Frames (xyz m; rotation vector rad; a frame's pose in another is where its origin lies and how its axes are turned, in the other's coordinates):
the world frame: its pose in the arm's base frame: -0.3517 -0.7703 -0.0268 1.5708 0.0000 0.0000
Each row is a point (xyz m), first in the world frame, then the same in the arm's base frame.
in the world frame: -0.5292 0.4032 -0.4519
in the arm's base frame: -0.8809 -0.3184 0.3764
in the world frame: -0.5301 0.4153 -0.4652
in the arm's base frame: -0.8818 -0.3051 0.3885
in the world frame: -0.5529 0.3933 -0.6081
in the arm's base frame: -0.9046 -0.1622 0.3665
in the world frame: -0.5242 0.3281 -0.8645
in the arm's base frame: -0.8759 0.0942 0.3013
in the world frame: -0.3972 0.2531 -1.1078
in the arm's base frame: -0.7489 0.3375 0.2263
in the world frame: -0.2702 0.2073 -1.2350
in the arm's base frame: -0.6219 0.4647 0.1805
